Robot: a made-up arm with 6 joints.
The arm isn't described. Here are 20 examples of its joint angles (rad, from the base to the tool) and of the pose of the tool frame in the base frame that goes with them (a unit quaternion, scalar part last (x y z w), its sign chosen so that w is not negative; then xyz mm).
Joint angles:
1: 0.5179 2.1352 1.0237 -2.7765 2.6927 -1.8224
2: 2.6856 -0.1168 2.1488 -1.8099 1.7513 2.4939
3: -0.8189 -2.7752 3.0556 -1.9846 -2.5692 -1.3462
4: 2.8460 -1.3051 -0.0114 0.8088 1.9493 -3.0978
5: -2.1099 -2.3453 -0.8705 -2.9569 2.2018 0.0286
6: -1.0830 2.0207 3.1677 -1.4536 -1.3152 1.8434
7: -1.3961 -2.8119 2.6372 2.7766 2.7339 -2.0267
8: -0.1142 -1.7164 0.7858 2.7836 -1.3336 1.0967
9: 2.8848 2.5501 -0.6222 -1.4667 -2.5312 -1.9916
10: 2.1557 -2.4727 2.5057 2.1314 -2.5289 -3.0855
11: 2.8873 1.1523 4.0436 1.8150 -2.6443 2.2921
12: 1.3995 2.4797 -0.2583 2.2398 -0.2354 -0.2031
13: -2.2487 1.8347 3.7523 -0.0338 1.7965 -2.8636
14: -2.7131 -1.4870 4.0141 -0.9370 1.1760 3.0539
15: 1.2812 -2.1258 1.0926 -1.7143 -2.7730 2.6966
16: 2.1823 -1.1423 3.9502 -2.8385 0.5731 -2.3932
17: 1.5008 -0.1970 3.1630 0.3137 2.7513 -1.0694
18: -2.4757 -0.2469 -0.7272 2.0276 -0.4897 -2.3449
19: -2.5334 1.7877 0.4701 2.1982 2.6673 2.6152
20: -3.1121 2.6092 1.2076 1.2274 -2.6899 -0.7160
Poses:
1: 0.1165 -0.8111 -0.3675 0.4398 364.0 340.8 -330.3
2: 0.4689 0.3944 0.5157 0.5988 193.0 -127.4 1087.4
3: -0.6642 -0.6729 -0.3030 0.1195 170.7 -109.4 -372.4
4: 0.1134 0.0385 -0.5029 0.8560 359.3 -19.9 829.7
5: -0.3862 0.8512 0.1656 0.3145 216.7 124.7 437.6
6: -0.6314 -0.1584 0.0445 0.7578 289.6 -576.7 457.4
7: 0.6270 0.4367 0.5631 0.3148 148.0 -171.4 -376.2
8: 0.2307 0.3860 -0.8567 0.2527 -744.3 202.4 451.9
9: 0.0287 -0.2578 -0.9502 0.1726 203.3 -40.1 95.7
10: 0.3444 -0.3940 0.4047 0.7499 -38.4 -61.6 -411.1
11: -0.2613 -0.2231 0.8889 0.3028 76.2 -50.8 437.5
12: 0.5463 -0.2180 -0.6586 0.4694 -95.5 -100.6 -283.4
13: -0.2387 0.1931 0.4606 0.8328 -246.3 -108.1 590.7
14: -0.1749 -0.9214 0.3239 0.1248 113.4 132.6 -54.7
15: 0.5484 0.5823 0.4454 0.4021 -238.3 -737.4 168.2
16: 0.7830 0.0025 -0.6207 0.0397 37.2 -259.3 37.0
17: 0.3946 0.5002 0.5235 0.5658 83.5 -496.8 543.4
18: 0.1201 -0.0662 -0.9856 0.0988 -231.3 -251.3 569.5
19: -0.8934 -0.0207 -0.4427 0.0733 -443.3 -397.4 -190.2
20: -0.5514 -0.5705 -0.1802 0.5814 -389.3 30.3 -458.5
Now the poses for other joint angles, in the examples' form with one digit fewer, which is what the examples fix.
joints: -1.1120 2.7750 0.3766 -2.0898 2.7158 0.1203
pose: -0.664 0.353 -0.647 0.129 -55 250 -294
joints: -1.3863 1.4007 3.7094 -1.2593 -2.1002 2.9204
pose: 0.951 -0.165 -0.141 0.218 -3 -190 752
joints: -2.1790 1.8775 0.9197 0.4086 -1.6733 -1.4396
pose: -0.599 -0.290 0.590 0.457 -473 -480 -156
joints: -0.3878 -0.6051 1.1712 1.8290 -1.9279 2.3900
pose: -0.336 0.805 -0.314 0.374 -386 192 1009
